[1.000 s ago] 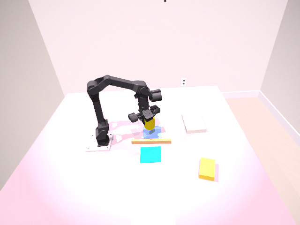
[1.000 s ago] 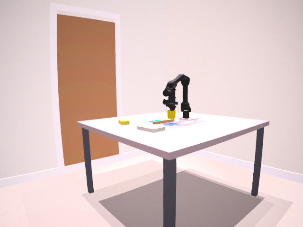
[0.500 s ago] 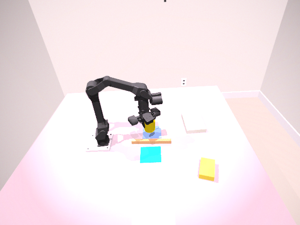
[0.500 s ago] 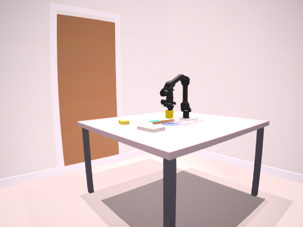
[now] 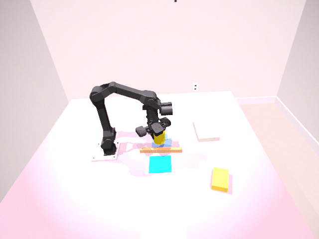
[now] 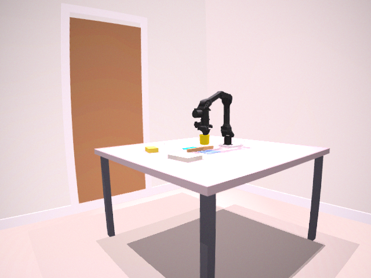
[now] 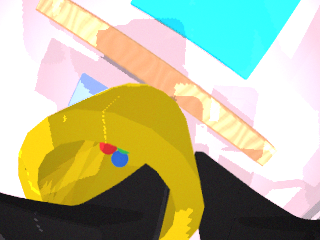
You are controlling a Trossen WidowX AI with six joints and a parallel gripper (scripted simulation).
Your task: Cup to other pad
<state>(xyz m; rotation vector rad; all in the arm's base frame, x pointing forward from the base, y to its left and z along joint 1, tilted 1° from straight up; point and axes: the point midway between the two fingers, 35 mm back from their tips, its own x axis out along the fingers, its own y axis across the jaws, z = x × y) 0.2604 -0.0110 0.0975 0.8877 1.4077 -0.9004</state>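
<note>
Now: the cyan pad 110 mm to the right of my gripper tip, 90 mm below it and 20 mm ahead of it. The rest, counted from my gripper tip: blue outlined square 90 mm below, 70 mm to the left, 40 mm ahead; then thin wooden strip 80 mm below, 30 mm ahead, 20 mm to the right; then yellow cup 20 mm ahead, 10 mm to the left.
</note>
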